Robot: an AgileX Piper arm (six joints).
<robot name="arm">
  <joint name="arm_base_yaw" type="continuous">
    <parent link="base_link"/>
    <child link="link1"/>
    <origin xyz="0 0 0.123" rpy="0 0 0"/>
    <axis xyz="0 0 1"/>
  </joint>
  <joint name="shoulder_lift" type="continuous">
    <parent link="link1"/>
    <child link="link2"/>
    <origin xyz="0 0 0" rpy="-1.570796 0 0"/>
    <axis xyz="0 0 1"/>
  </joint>
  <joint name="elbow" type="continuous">
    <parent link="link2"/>
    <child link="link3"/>
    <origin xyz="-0.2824 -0.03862 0" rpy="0 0 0"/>
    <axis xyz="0 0 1"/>
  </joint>
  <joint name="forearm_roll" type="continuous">
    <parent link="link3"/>
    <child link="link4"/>
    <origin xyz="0.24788 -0.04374 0" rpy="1.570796 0 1.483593"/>
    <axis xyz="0 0 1"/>
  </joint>
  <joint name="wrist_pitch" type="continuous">
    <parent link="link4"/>
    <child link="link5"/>
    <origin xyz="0 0 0" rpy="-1.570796 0 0"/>
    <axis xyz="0 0 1"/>
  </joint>
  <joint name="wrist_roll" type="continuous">
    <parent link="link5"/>
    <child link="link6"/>
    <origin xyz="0 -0.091 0" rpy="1.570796 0 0"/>
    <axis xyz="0 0 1"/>
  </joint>
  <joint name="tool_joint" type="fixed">
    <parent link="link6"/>
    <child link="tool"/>
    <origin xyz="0 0 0" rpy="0 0 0"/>
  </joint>
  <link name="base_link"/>
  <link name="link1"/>
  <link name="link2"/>
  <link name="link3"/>
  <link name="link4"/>
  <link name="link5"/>
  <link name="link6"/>
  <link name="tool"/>
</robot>
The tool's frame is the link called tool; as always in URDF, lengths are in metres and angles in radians. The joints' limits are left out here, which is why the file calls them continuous.
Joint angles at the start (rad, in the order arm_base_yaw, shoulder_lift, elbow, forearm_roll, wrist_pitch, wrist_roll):
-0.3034, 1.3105, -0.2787, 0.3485, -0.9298, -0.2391
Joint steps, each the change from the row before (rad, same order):
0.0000, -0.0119, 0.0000, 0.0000, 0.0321, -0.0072
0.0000, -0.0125, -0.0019, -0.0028, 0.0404, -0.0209
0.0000, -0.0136, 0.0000, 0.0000, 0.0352, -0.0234
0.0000, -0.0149, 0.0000, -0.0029, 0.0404, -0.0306
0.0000, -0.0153, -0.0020, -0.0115, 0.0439, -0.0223
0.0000, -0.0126, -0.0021, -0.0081, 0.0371, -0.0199
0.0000, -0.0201, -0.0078, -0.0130, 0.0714, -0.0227
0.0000, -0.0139, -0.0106, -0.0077, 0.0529, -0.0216
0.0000, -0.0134, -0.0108, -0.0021, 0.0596, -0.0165
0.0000, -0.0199, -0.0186, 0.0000, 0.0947, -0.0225
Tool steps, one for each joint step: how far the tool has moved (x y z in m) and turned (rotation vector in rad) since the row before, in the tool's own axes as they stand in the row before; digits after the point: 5 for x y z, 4 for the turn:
0.00032, 0.00031, -0.00115, -0.0074, 0.0197, -0.0040
0.00040, 0.00077, -0.00096, -0.0119, 0.0246, -0.0189
0.00031, 0.00038, -0.00144, -0.0091, 0.0207, -0.0200
0.00048, 0.00068, -0.00165, -0.0133, 0.0235, -0.0290
0.00000, 0.00133, -0.00148, -0.0204, 0.0221, -0.0267
0.00000, 0.00104, -0.00122, -0.0164, 0.0187, -0.0229
-0.00028, 0.00199, -0.00154, -0.0303, 0.0363, -0.0276
-0.00147, 0.00131, -0.00060, -0.0211, 0.0232, -0.0238
-0.00081, 0.00126, -0.00073, -0.0214, 0.0305, -0.0146
-0.00150, 0.00189, -0.00130, -0.0336, 0.0482, -0.0173

